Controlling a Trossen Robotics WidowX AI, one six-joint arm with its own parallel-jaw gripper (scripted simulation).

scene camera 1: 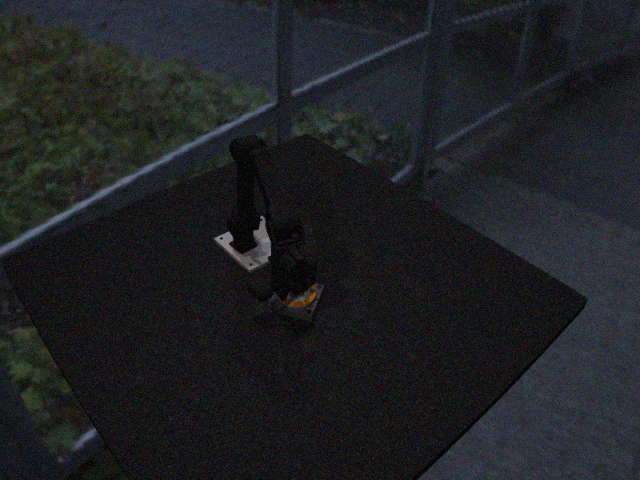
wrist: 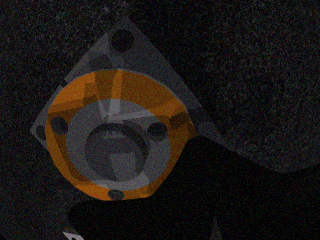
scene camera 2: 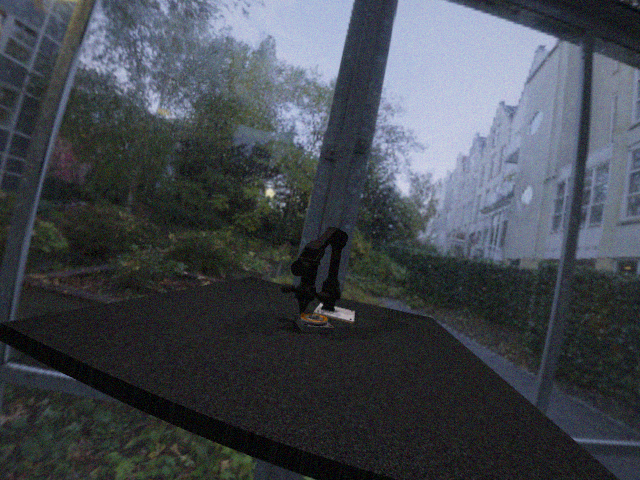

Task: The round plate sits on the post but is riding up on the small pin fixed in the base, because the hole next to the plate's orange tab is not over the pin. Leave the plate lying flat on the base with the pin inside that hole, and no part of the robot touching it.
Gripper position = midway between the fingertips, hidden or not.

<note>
I see my gripper point(scene camera 1: 282, 300).
My gripper is seen too in the wrist view point(wrist: 195, 143) and in scene camera 2 point(scene camera 2: 301, 314).
</note>
